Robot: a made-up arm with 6 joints.
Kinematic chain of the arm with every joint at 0, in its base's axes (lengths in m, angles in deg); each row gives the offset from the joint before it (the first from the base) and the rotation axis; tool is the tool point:
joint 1: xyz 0 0 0.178 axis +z
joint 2: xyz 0 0.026 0 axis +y
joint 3: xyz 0 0 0.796 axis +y
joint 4: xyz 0 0 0.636 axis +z
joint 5: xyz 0 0 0 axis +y
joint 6: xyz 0 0 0.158 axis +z
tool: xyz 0 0 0
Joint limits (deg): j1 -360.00..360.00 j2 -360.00..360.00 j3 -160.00..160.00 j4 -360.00..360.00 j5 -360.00..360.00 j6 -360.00..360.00
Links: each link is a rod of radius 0.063 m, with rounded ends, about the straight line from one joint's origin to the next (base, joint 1, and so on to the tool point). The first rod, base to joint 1, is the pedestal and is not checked.
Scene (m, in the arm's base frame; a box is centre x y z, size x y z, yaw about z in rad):
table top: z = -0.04
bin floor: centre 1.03 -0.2 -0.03 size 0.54 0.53 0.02 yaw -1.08
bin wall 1: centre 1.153 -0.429 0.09 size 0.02 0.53 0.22 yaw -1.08
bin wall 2: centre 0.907 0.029 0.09 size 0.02 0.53 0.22 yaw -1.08
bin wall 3: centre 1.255 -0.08 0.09 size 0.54 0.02 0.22 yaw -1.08
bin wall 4: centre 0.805 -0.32 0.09 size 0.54 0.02 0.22 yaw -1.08
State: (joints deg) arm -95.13 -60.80 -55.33 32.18 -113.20 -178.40
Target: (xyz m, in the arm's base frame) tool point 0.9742 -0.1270 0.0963
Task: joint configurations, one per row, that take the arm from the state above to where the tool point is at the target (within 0.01 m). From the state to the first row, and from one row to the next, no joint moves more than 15 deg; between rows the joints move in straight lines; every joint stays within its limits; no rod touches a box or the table.
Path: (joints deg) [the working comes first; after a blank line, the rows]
Joints at the target: -188.45 -59.00 -76.38 18.28 -118.47 -178.40
Straight joint move there: touches bin wall 2, bin wall 3.

1: -108.46 -57.88 -57.63 30.27 -114.36 -178.40
2: -121.79 -54.95 -59.92 28.36 -115.52 -178.40
3: -135.12 -52.03 -62.22 26.44 -116.68 -178.40
4: -148.45 -49.10 -64.52 24.53 -117.84 -178.40
5: -161.78 -46.18 -66.82 22.62 -119.00 -178.40
6: -175.12 -43.25 -69.11 20.71 -120.16 -178.40
7: -188.45 -40.33 -71.41 18.79 -121.32 -178.40
8: -188.45 -49.66 -73.89 18.54 -119.90 -178.40
9: -188.45 -59.00 -76.38 18.28 -118.47 -178.40

